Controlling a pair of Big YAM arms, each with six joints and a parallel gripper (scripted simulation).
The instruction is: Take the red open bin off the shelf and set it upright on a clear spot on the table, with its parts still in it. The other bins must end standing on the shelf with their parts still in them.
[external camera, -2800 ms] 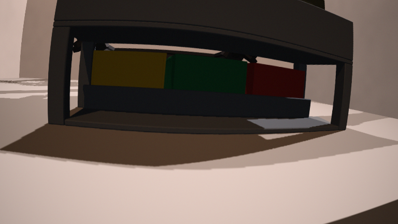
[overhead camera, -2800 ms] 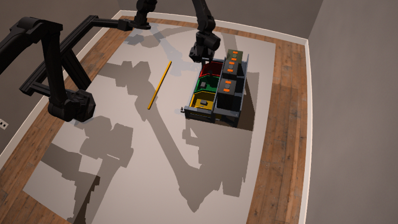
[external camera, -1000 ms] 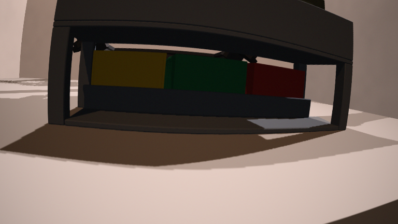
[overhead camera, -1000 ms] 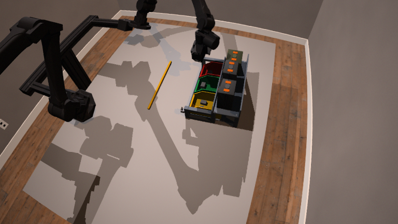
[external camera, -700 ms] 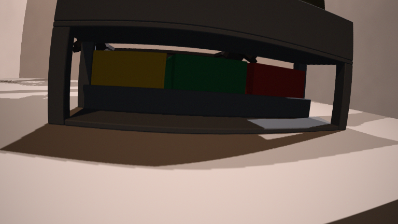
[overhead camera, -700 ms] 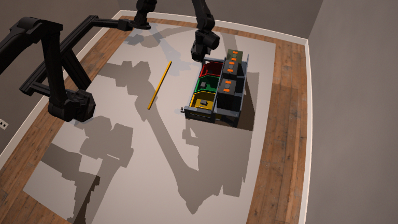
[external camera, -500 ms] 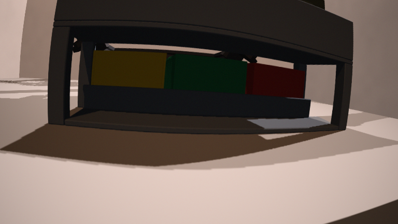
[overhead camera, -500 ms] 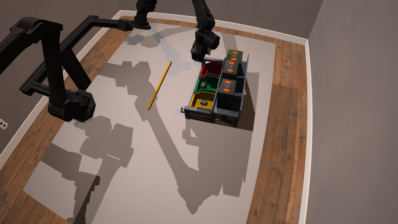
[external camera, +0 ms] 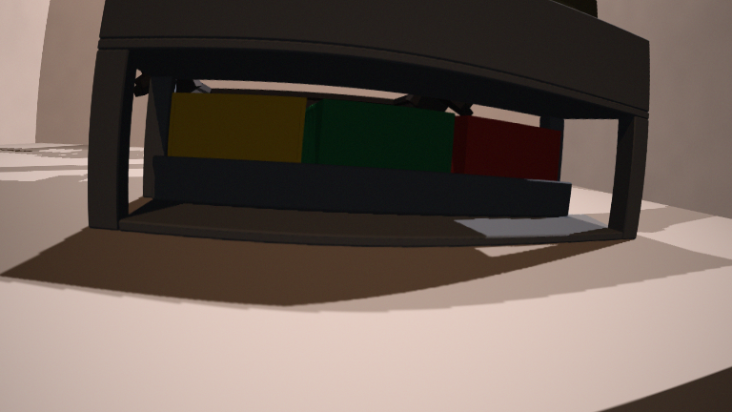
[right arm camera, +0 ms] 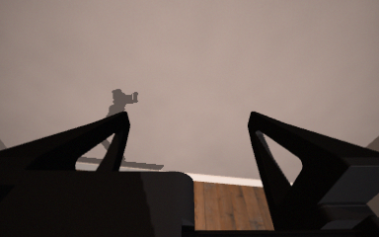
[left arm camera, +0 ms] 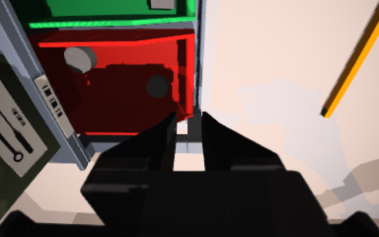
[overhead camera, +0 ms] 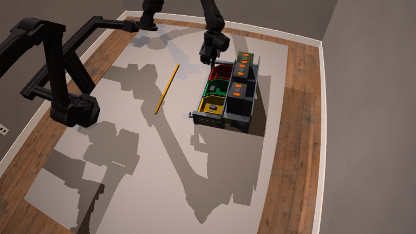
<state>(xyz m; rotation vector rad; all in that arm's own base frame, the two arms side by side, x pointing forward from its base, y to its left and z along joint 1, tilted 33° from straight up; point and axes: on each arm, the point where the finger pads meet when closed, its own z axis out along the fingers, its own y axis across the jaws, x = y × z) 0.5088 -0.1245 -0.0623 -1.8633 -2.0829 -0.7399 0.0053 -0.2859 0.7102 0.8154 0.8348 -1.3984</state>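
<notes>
Right now my left hand is 8 cm short of the red open bin and 8 cm above it. Round my left hand: grey shelf 11 cm ahead, 11 cm to the right, 6 cm below; green bin 8 cm ahead, 11 cm to the right, 8 cm below.
</notes>
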